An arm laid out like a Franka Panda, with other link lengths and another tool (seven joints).
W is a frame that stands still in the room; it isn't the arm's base.
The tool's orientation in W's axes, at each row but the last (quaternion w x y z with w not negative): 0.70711 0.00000 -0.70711 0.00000; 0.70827 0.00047 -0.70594 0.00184; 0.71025 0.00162 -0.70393 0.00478; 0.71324 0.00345 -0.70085 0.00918; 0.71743 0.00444 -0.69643 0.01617; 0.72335 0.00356 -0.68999 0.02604; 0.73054 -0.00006 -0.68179 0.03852; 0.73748 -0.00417 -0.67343 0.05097; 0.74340 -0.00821 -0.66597 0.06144
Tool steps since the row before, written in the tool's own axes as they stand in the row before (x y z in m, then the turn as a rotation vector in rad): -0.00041 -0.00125 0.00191 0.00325 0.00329 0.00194; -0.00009 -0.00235 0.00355 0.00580 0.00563 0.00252; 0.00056 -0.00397 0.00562 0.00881 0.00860 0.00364; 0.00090 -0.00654 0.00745 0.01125 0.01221 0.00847; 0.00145 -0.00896 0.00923 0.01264 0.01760 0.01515; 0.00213 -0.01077 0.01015 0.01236 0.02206 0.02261; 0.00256 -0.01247 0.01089 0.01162 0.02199 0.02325; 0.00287 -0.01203 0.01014 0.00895 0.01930 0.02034; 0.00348 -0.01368 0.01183 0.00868 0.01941 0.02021
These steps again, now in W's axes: -0.00191 -0.00125 -0.00041 -0.00194 0.00329 0.00325; -0.00354 -0.00236 -0.00007 -0.00252 0.00563 0.00580; -0.00558 -0.00402 0.00063 -0.00364 0.00861 0.00880; -0.00731 -0.00666 0.00108 -0.00849 0.01215 0.01130; -0.00892 -0.00920 0.00187 -0.01528 0.01737 0.01280; -0.00957 -0.01110 0.00294 -0.02293 0.02151 0.01274; -0.00997 -0.01286 0.00397 -0.02361 0.02136 0.01205; -0.00899 -0.01237 0.00469 -0.02077 0.01865 0.00933; -0.01026 -0.01404 0.00606 -0.02068 0.01874 0.00904
